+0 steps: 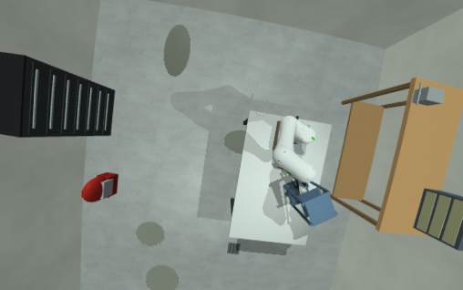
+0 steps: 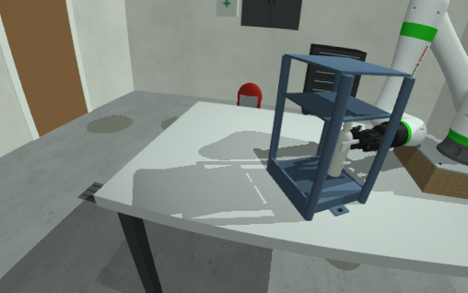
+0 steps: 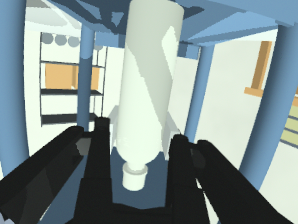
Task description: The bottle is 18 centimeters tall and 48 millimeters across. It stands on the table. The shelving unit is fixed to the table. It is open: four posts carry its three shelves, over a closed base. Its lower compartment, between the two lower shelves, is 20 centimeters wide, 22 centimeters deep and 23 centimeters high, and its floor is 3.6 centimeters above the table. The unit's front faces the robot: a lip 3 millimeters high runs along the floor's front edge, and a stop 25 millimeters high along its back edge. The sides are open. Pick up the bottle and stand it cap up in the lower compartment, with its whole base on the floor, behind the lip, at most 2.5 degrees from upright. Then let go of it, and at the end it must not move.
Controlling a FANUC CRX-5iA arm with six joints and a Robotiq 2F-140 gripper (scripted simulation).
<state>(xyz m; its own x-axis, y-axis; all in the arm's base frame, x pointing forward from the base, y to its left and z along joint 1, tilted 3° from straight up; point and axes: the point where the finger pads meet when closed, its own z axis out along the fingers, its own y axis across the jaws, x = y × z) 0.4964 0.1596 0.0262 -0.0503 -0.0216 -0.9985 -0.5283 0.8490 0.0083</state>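
My gripper is now right at the white bottle. The rest, counted from my hand: blue shelving unit 6 cm ahead, 4 cm to the left, 4 cm above.
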